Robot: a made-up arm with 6 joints.
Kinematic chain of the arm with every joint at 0, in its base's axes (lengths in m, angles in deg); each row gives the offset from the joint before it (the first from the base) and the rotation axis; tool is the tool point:
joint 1: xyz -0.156 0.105 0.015 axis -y
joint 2: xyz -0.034 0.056 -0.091 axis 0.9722 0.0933 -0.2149
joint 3: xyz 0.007 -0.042 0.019 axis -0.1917 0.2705 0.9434
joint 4: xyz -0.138 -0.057 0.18 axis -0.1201 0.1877 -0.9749
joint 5: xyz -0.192 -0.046 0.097 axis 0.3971 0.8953 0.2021
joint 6: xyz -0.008 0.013 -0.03 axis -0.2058 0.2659 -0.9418
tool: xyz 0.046 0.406 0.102
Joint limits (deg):
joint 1: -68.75..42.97
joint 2: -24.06..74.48
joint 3: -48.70..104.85
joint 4: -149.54..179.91
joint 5: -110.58..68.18
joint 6: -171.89..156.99
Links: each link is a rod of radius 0.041 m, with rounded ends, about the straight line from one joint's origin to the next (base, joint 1, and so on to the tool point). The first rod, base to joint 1, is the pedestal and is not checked.
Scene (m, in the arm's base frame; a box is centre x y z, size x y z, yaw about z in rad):
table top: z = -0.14
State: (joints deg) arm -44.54 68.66 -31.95 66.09 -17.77 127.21
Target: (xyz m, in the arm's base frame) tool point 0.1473 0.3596 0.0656
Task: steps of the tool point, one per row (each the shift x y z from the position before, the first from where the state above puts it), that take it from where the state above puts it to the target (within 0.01 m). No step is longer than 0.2 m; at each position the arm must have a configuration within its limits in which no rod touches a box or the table.
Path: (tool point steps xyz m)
1: 0.1081 0.1196 0.0619
2: 0.1395 0.1094 0.0162
3: 0.1507 0.0879 -0.0397
4: 0.1393 0.0561 -0.0929
5: 0.1086 0.0174 -0.1317
6: 0.0670 -0.0228 -0.1486

